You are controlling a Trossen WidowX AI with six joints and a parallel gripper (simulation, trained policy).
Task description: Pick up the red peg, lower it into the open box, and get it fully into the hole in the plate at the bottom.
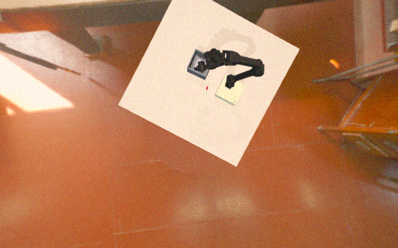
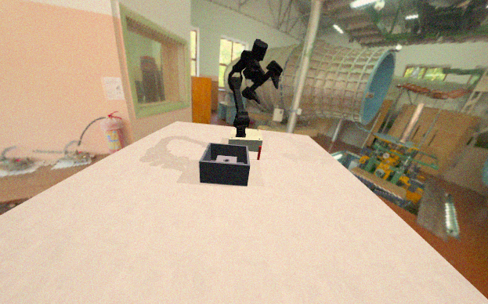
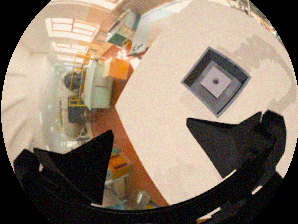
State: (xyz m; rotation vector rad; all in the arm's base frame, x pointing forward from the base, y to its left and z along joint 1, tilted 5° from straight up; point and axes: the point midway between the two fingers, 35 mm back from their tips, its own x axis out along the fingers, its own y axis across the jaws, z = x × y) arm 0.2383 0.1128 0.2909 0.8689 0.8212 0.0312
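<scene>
The red peg is 110 mm behind my gripper tip, 10 mm to the left of it and 300 mm below it. From my gripper tip the other things lie so: plate (50 mm ahead, 140 mm to the right, 290 mm below); then dark box (50 mm ahead, 140 mm to the right, 310 mm below).
</scene>
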